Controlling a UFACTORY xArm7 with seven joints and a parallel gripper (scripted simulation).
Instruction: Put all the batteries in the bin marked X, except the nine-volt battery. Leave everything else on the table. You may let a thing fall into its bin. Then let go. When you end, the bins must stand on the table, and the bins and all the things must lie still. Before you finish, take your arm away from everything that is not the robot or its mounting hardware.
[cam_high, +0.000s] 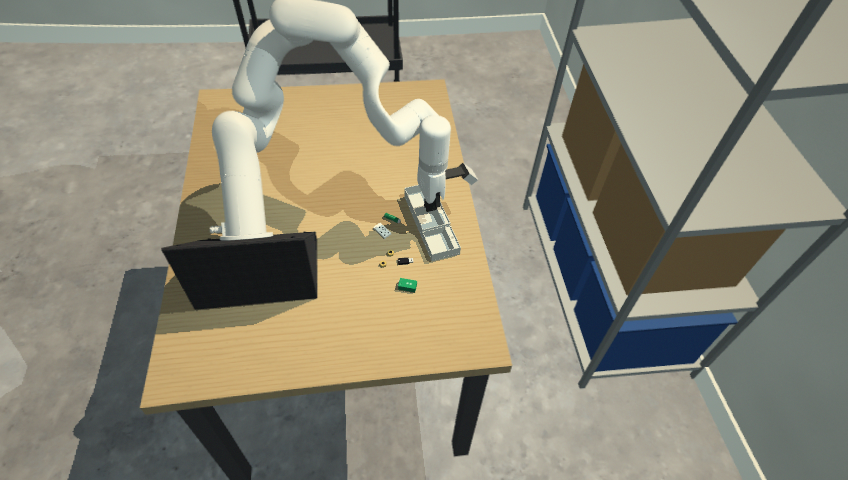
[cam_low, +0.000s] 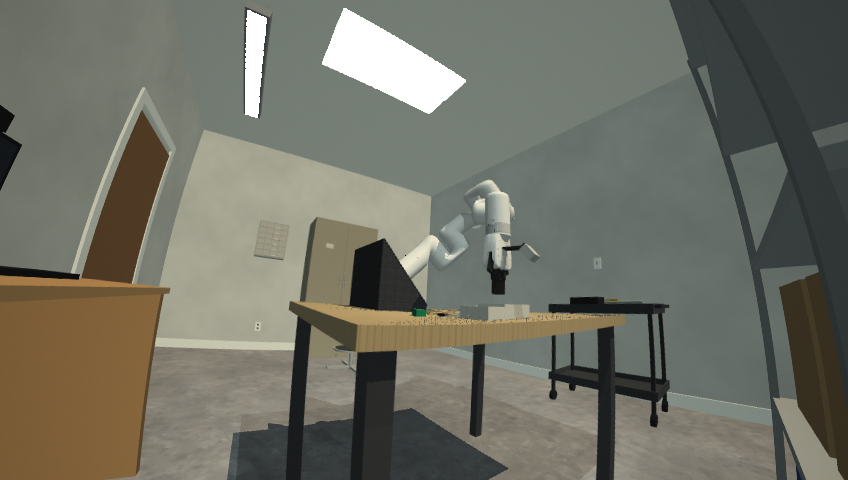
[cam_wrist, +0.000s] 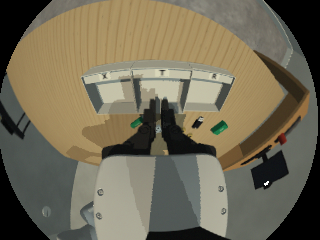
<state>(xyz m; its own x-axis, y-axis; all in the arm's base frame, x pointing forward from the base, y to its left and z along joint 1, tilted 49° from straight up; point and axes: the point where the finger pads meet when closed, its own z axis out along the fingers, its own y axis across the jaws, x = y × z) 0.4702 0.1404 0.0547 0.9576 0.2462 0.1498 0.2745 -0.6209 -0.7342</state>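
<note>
The green cylindrical battery lies 110 mm behind my hand, 80 mm below it and 20 mm to the left of it. The rest, counted from my hand: white die: 140 mm behind, 80 mm below, 30 mm to the right; nine-volt battery: 220 mm to the right, 80 mm below, 80 mm behind; black USB stick: 140 mm to the right, 80 mm below, 70 mm behind.
</note>
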